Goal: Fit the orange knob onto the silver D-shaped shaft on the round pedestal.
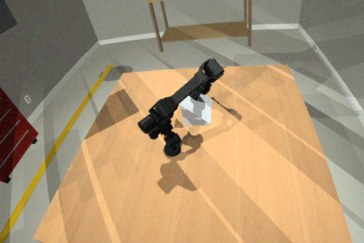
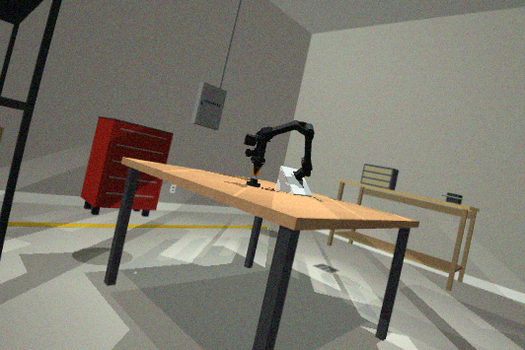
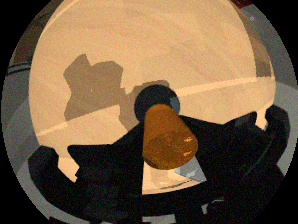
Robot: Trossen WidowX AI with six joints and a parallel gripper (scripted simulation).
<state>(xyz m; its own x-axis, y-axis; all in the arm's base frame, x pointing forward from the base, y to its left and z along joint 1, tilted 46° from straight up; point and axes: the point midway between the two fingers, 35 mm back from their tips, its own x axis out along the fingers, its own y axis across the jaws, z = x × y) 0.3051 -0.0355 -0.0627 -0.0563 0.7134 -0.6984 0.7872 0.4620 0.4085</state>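
Right now my gripper tip is 30 mm below the orange knob. Also, from my gripper tip: dark round pedestal: 40 mm below.
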